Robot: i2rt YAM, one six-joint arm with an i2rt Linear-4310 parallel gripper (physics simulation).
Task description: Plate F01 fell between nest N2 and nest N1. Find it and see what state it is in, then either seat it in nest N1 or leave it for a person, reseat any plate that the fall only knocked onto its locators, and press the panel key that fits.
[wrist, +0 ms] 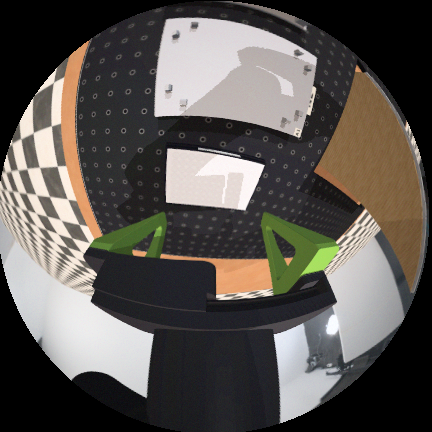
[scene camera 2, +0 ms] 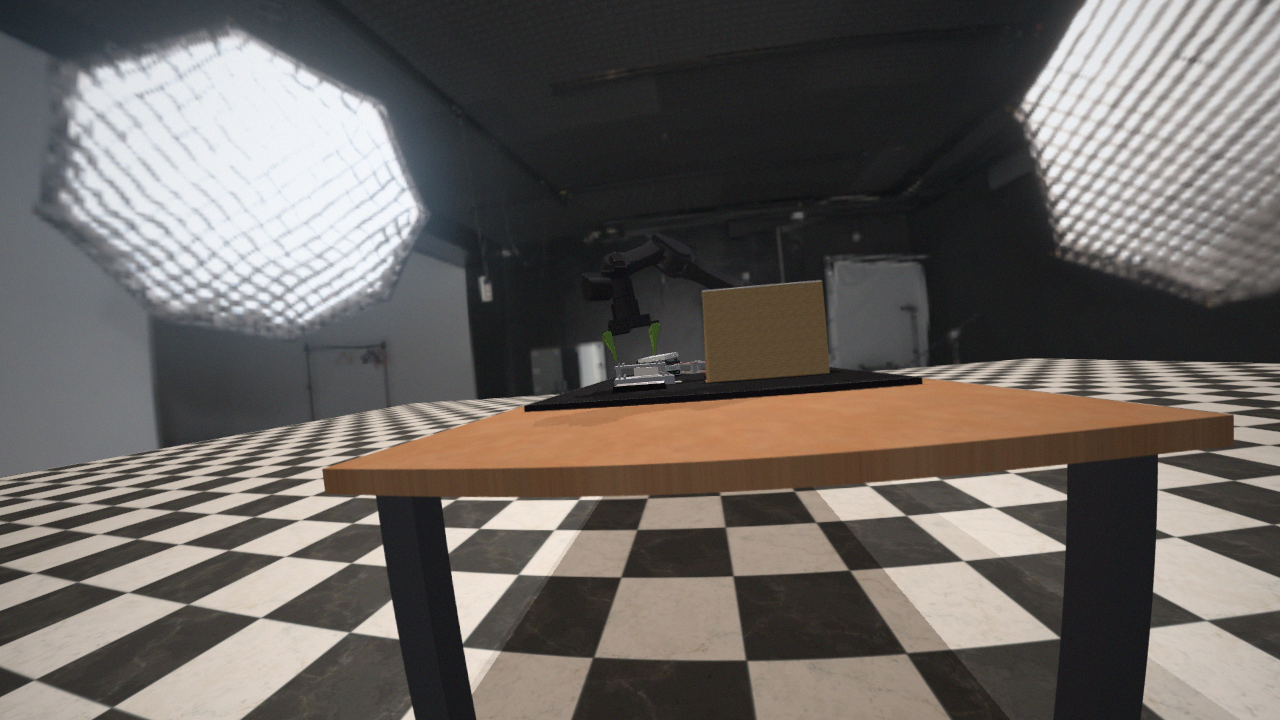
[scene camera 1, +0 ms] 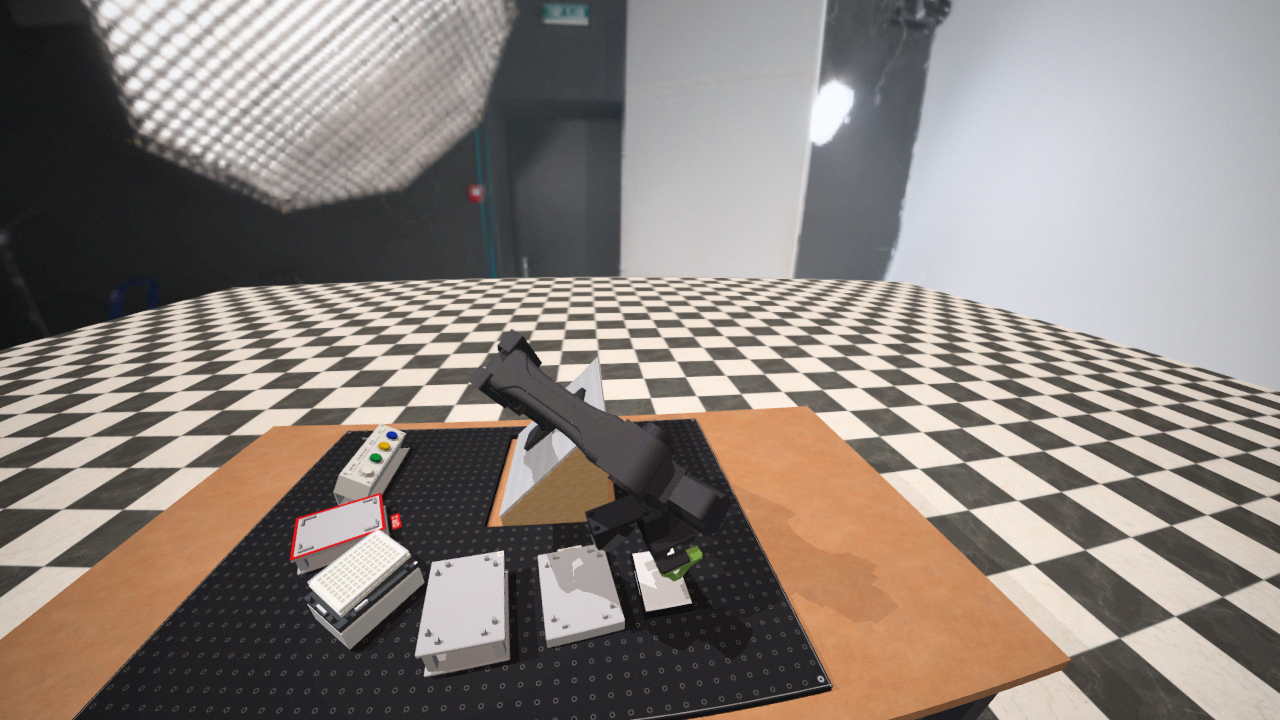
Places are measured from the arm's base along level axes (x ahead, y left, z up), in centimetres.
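Pixels of known places: gripper, fingertip midpoint: (wrist: 213, 217) (scene camera 2: 636, 358) (scene camera 1: 663, 554); arm's base at its link origin: (scene camera 2: 765, 326).
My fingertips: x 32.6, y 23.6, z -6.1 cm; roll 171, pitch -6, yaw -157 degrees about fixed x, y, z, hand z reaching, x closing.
Note:
Ahead of a thing's pixels: the offset from my fingertips to its top centre. "spot": to the spot under its first point. Level surfaces: height alone.
A small white plate @(dy -0.2, dx -0.4, dz -6.2 cm) (scene camera 1: 650, 591) (wrist: 187, 177) lies flat on the dark mat @(dz -7.6 cm) (scene camera 1: 733, 658) (wrist: 110, 100), beside nest N2 @(dy -14.3, dx +2.3, dz -4.3 cm) (scene camera 1: 559, 613) (wrist: 190, 65); no F01 label is readable on it. N2 is a pale slab with small corner locators and no plate on it. Another pale nest @(dy -31.1, dx +7.8, dz -1.1 cm) (scene camera 1: 463, 600) with locators stands left of it, also without a plate. Further left, a well plate @(dy -49.3, dx +5.6, dz +1.2 cm) (scene camera 1: 362, 571) sits on a dark-topped block @(spot: dy -46.2, dx +11.7, dz -4.9 cm) (scene camera 1: 365, 622); whether it is seated is unclear. My gripper (scene camera 1: 675, 571) (scene camera 2: 633, 353) (wrist: 213, 217) is open and empty, above the white plate. The key panel @(dy -68.5, dx -27.0, dz +0.8 cm) (scene camera 1: 358, 472) stands at the far left.
A red-bordered tray @(dy -62.9, dx -6.6, dz -3.0 cm) (scene camera 1: 340, 528) with corner brackets and a red tag @(spot: dy -54.8, dx -12.1, dz -7.4 cm) (scene camera 1: 396, 521) lies between the panel and the well plate. A large wedge (scene camera 1: 563, 488) (scene camera 2: 765, 331) (wrist: 370, 145) stands behind N2, under the arm. The wooden table @(dz -8.9 cm) (scene camera 1: 859, 555) (scene camera 2: 805, 438) extends beyond the mat.

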